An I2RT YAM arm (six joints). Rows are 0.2 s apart.
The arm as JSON. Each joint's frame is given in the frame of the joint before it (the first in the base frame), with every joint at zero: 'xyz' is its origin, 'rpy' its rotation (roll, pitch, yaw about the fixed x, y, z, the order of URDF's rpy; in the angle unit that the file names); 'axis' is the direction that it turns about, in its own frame. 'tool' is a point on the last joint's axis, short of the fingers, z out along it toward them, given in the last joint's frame.
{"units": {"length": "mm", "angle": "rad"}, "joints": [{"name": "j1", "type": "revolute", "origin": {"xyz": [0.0, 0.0, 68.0], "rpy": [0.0, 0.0, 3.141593]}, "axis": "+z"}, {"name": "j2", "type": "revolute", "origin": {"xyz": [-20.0, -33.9, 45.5], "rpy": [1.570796, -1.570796, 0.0]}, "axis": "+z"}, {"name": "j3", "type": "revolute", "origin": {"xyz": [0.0, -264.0, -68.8], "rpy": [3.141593, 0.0, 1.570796]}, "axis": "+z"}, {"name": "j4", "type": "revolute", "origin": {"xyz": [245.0, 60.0, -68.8], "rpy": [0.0, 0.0, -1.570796]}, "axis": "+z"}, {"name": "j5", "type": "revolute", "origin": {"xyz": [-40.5, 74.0, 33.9], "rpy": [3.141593, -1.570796, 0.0]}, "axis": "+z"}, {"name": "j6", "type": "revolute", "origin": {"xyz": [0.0, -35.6, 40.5], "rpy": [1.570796, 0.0, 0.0]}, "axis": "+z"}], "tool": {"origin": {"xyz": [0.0, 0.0, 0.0], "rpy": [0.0, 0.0, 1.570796]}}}
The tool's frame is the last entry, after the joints.
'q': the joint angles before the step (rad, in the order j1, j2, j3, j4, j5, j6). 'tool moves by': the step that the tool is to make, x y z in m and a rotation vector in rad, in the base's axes. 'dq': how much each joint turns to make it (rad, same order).
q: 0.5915 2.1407 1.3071 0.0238 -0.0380 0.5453
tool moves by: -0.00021 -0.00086 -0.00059 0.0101 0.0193 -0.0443
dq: 0.0000 0.0000 0.0004 -0.0095 0.0165 0.0454
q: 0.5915 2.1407 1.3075 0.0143 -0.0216 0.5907
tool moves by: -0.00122 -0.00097 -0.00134 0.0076 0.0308 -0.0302
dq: 0.0000 -0.0001 0.0008 -0.0214 0.0031 0.0381
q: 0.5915 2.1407 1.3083 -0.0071 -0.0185 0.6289
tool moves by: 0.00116 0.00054 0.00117 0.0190 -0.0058 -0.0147
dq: -0.0004 -0.0001 -0.0001 0.0158 0.0004 0.0190
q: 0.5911 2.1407 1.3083 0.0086 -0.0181 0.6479
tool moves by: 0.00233 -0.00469 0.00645 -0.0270 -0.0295 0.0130
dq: -0.0107 -0.0165 0.0000 -0.0073 0.0122 -0.0438
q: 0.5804 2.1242 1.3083 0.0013 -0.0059 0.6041
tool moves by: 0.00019 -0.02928 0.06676 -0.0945 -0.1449 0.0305
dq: -0.0530 -0.1785 -0.0004 -0.1010 0.0503 -0.1702
